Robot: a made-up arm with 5 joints.
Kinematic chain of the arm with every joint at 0, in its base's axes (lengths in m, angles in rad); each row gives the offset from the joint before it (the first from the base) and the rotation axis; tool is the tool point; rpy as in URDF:
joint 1: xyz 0.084 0 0.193 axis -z
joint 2: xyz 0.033 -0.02 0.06 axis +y
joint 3: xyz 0.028 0 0.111 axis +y
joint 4: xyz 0.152 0 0.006 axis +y
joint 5: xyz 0.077 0.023 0 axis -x
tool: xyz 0 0 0 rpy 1.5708 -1.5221 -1.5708
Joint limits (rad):
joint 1: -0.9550..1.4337
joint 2: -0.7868..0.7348
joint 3: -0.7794..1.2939
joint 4: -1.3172..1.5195
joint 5: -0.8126..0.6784
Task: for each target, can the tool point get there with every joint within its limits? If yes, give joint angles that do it. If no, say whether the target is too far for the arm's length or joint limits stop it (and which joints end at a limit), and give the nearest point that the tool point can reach.
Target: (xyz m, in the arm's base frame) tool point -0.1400 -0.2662 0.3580
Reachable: no: joint limits stop it (at a limit: joint 1) | nearest point 0.1188 -0.2305 0.3580 | short by 0.261 m
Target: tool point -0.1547 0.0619 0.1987
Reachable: no: joint limits stop it (at a limit: joint 2, joint 3) | nearest point 0.0735 0.0027 0.1829 | short by 0.236 m
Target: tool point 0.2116 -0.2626 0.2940
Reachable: yes | joints 1.1287 0.2885 -0.2651 0.8667 0.0213
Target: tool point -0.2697 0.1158 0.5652
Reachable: no: too far | nearest point -0.0164 0.0329 0.5229 | short by 0.270 m
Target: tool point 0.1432 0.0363 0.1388
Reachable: yes | joints -0.5066 0.3462 1.1172 0.8124 0.2112
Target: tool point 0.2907 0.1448 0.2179
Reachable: yes | joints -0.5993 0.2637 0.1950 0.7890 -0.5179
